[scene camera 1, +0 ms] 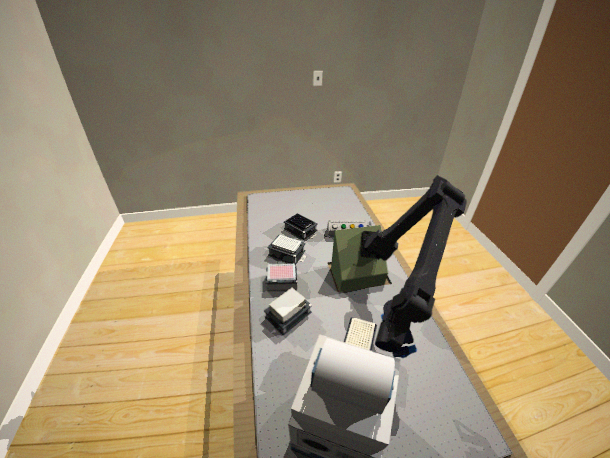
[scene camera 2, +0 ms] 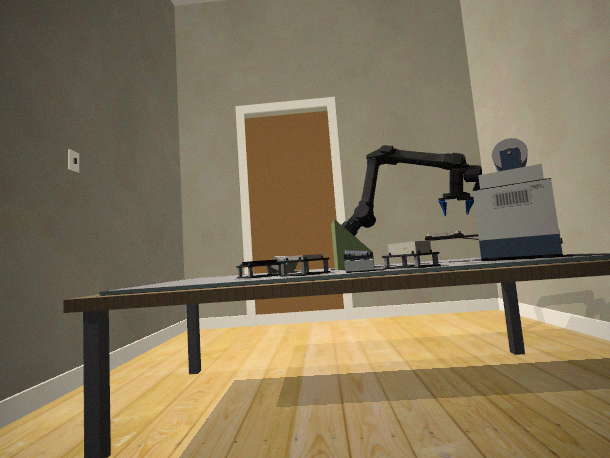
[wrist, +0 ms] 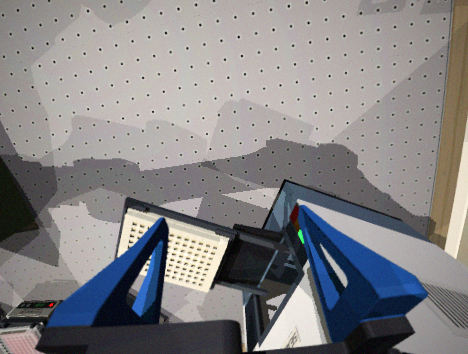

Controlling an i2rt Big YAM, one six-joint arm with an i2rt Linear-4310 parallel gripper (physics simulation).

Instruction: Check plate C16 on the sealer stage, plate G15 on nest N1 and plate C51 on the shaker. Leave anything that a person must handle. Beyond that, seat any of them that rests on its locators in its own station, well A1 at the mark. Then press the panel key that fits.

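Note:
My gripper (scene camera 2: 456, 215) (wrist: 232, 217) is open and empty, high above the table beside the sealer. A cream plate with a grid of wells (scene camera 1: 360, 333) (wrist: 192, 252) lies on the dark stage that extends from the sealer (scene camera 1: 345, 420) (scene camera 2: 517, 215). Its edges look roughly parallel to the stage; its exact seating and corner mark cannot be told. A pink plate (scene camera 1: 281, 272) (wrist: 21, 342) sits on a grey station with a small red-lit display (wrist: 32, 309) beside it. Which nest is N1, and so plate G15, cannot be told. The key panel (scene camera 1: 347, 226) (scene camera 2: 359, 262) has white, green, yellow and blue keys.
A cream block-like plate (scene camera 1: 287, 304) (scene camera 2: 407, 247) stands on a nest near the pink plate. A white plate (scene camera 1: 287, 243) and a black plate (scene camera 1: 300, 222) are on nests farther back. A green wedge-shaped block (scene camera 1: 357, 265) (scene camera 2: 345, 250) stands at the arm's base.

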